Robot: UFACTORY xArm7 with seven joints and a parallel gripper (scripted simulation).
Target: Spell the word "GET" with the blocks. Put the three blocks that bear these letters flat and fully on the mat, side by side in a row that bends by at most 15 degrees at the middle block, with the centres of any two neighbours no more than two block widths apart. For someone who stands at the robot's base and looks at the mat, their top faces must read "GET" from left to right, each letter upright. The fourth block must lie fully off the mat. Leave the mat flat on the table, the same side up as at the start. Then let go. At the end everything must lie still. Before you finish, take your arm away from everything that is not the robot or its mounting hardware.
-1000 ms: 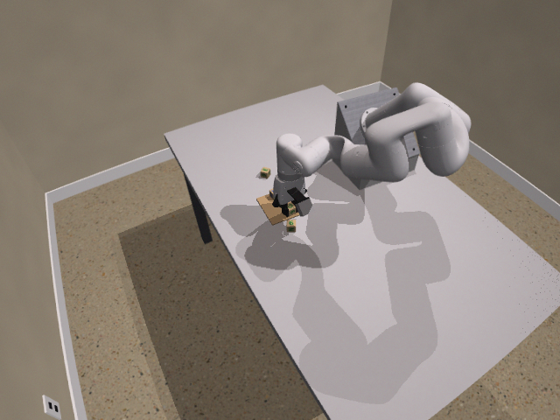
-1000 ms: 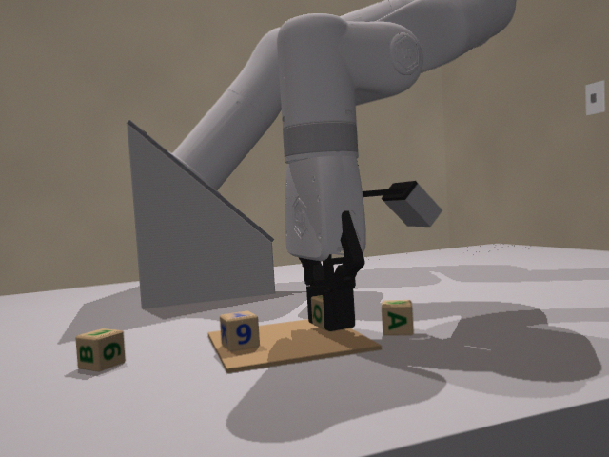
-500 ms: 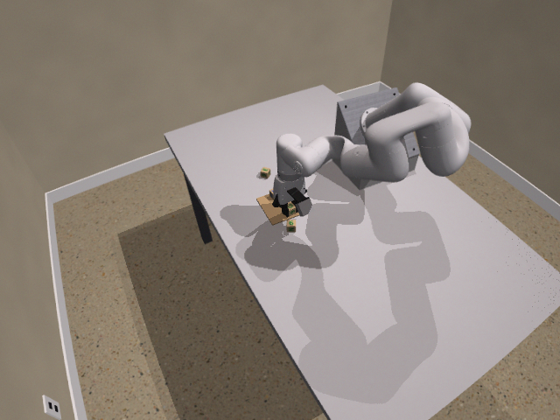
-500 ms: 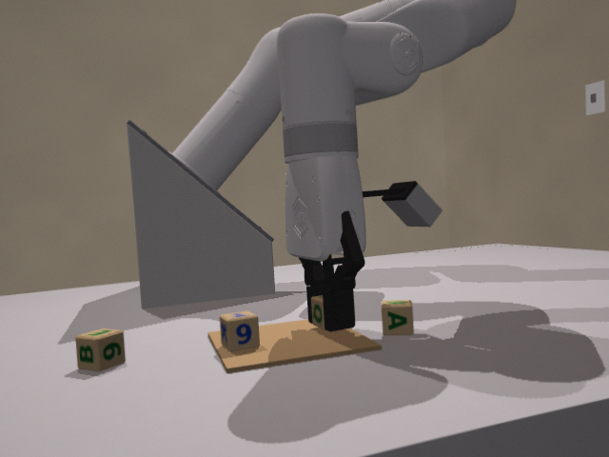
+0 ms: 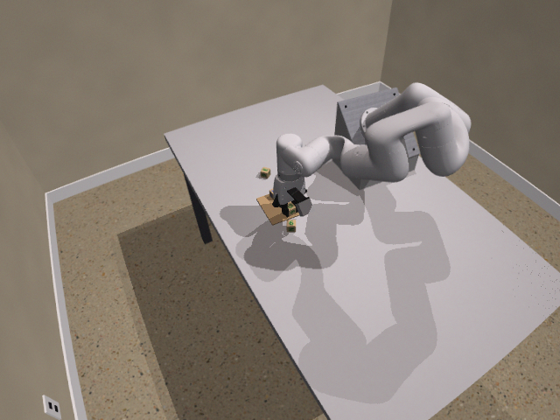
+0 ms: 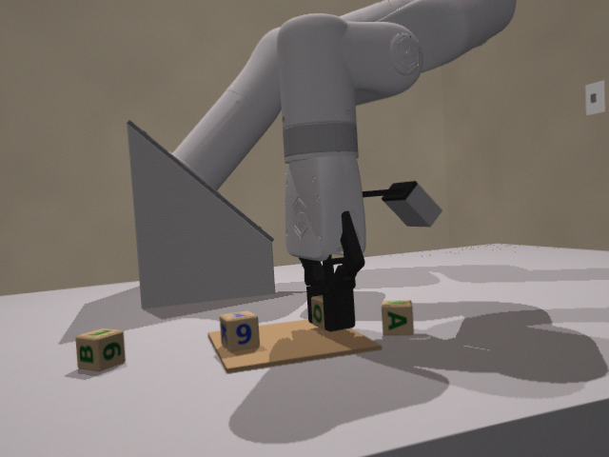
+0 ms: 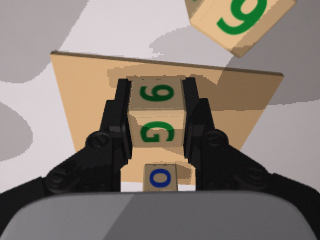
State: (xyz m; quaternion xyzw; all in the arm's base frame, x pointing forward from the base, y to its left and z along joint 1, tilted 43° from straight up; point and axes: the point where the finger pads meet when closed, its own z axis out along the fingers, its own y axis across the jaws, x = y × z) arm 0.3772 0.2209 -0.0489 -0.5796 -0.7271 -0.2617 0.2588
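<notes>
My hand is 10 mm above the wooden block. The rest, counted from my hand: tan mat: 50 mm to the right, 30 mm below, 10 mm ahead.
</notes>
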